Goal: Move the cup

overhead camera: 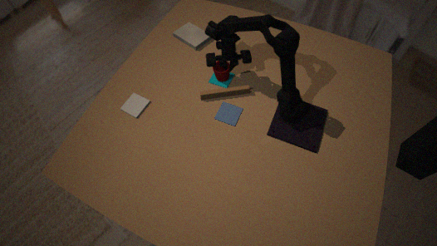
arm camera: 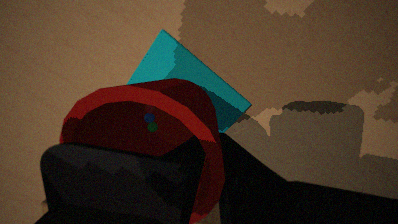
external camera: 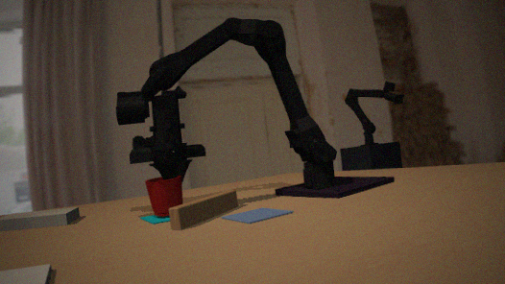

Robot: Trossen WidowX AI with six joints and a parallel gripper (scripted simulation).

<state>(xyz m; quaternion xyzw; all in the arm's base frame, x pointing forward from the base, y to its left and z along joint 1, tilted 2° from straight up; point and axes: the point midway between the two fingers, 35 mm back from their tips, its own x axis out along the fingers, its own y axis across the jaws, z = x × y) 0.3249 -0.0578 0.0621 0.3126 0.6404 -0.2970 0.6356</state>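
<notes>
Now: the red cup 2 cm ahead of my gripper tip and 2 cm to the left of it. The rest, counted from my gripper tip: wooden bar: 4 cm behind, 9 cm to the left, 3 cm below; light blue pad: 11 cm behind, 17 cm to the left, 5 cm below; white tile: 27 cm ahead, 35 cm to the left, 4 cm below.
</notes>
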